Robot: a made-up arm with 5 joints.
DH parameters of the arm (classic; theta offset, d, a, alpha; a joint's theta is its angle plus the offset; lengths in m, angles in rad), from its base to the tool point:
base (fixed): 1.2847 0 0.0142 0
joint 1: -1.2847 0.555 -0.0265 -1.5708
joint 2: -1.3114 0 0.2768 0
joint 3: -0.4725 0 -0.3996 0
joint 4: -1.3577 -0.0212 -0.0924 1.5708
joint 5: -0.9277 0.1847 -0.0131 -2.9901
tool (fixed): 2.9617 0.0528 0 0
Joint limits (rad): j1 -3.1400..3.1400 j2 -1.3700..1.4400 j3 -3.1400..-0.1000 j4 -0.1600..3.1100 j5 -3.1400..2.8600
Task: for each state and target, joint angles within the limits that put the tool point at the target. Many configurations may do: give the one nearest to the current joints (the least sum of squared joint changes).
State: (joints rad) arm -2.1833 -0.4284 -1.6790 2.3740 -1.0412
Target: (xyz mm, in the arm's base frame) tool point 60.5 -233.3 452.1
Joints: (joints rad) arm -1.3006 0.2365 -0.8247 2.2488 -0.9805
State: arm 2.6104 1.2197 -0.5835 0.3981 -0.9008
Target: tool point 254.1 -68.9 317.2
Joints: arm 2.7818 1.4294 -0.1000 0.5979 -0.9235
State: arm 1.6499 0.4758 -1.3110 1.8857 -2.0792
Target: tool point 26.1 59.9 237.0
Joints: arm 1.6818 1.0413 -0.7205 1.8187 -2.0611
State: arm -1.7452 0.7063 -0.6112 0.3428 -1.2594
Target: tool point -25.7 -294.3 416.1
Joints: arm -1.6170 -0.3031 -0.3076 0.7826 -1.2831
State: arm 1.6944 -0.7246 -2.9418 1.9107 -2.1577
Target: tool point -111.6 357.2 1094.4
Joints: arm 1.9735 0.0092 -2.4591 1.9780 -2.1492
